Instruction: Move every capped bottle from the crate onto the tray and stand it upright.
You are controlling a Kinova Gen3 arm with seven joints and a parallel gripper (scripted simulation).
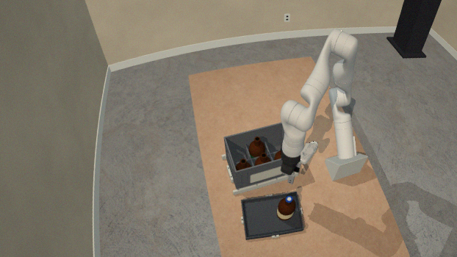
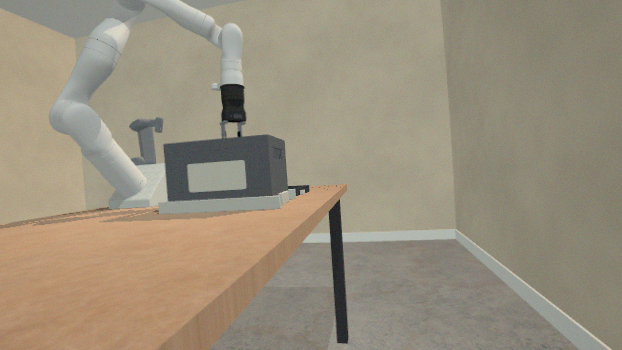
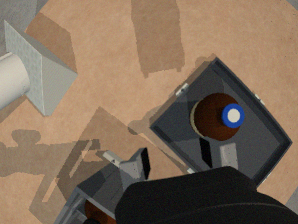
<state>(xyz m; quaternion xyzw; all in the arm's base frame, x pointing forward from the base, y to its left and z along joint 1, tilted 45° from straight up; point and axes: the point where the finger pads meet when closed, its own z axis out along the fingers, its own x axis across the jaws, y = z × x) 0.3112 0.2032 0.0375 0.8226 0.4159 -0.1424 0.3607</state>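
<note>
Now: the crate 19 cm to the right of my hand, 13 cm below it and 9 cm ahead of it. Also, from my hand: dark tray: 20 cm below, 9 cm ahead, 8 cm to the left.
</note>
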